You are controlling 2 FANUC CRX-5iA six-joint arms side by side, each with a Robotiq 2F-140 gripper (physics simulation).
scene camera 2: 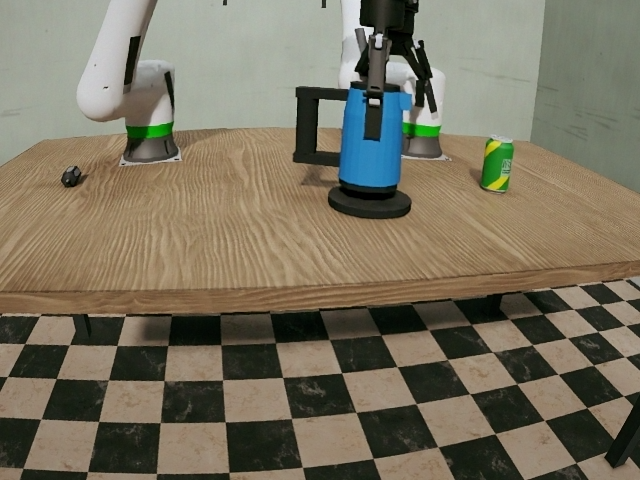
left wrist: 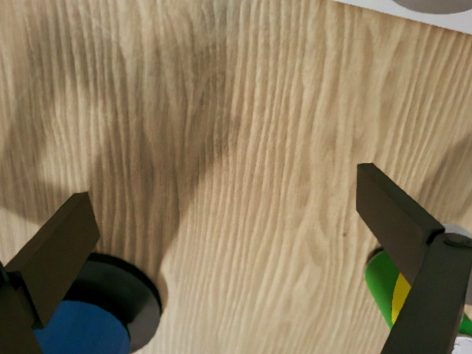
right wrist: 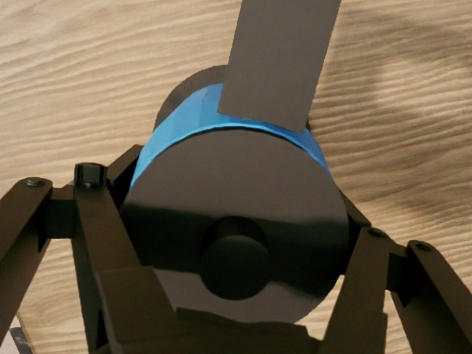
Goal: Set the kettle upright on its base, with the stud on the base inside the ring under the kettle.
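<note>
The blue kettle [scene camera 2: 370,155] [left wrist: 82,327] [right wrist: 235,170] is upright, its black handle [scene camera 2: 307,124] [right wrist: 280,60] toward the picture's left in the scene view. Its bottom is at or slightly above the round black base [scene camera 2: 369,209] [left wrist: 147,317] [right wrist: 192,86]; I cannot tell whether they touch. Base shows past the kettle at the upper left in the right wrist view. The stud and the ring are hidden. My right gripper [scene camera 2: 373,124] [right wrist: 230,183] is shut on the kettle's upper body. My left gripper [left wrist: 224,201] is open and empty, behind the kettle in the scene view.
A green and yellow can [scene camera 2: 497,165] [left wrist: 381,280] stands on the wooden table [scene camera 2: 206,232] at the right. A small dark object [scene camera 2: 71,176] lies at the far left. The two arm mounts [scene camera 2: 151,148] [scene camera 2: 423,147] stand at the back.
</note>
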